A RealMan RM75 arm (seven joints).
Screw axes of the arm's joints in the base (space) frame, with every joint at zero. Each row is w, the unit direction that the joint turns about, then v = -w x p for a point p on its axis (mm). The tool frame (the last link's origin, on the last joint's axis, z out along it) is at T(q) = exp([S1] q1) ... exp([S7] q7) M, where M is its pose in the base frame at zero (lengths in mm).
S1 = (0, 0, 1, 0, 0, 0)
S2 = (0, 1, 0, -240.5, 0, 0)
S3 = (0, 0, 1, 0, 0, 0)
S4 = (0, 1, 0, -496.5, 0, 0)
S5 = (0, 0, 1, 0, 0, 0)
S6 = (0, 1, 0, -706.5, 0, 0)
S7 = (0, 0, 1, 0, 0, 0)
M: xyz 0 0 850.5 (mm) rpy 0 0 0 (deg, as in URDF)
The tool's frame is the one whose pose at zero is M.
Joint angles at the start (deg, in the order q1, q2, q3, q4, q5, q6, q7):
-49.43, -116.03, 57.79, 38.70, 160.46, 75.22, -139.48
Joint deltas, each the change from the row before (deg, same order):
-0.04, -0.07, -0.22, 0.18, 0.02, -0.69, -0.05
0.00, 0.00, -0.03, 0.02, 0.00, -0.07, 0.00
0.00, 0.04, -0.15, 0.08, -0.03, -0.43, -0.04
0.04, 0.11, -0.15, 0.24, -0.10, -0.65, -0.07
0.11, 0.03, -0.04, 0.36, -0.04, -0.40, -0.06
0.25, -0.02, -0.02, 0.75, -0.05, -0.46, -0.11
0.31, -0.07, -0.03, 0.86, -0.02, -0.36, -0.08
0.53, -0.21, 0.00, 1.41, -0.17, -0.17, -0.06
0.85, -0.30, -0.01, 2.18, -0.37, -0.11, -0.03
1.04, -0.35, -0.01, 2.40, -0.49, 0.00, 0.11
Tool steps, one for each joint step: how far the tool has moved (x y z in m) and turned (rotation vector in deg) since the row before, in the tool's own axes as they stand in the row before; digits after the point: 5 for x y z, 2 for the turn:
0.00225, -0.00093, -0.00054, 0.43, 0.78, -0.10
0.00021, -0.00016, -0.00009, 0.05, 0.09, -0.02
0.00115, -0.00119, -0.00059, 0.29, 0.50, -0.15
0.00191, -0.00223, -0.00137, 0.53, 0.82, -0.20
0.00125, -0.00148, -0.00108, 0.42, 0.58, -0.09
0.00170, -0.00188, -0.00173, 0.60, 0.85, -0.10
0.00140, -0.00165, -0.00171, 0.56, 0.80, -0.08
0.00153, -0.00102, -0.00228, 0.47, 1.03, -0.05
0.00197, -0.00139, -0.00369, 0.57, 1.53, -0.09
0.00122, -0.00124, -0.00389, 0.47, 1.57, -0.06

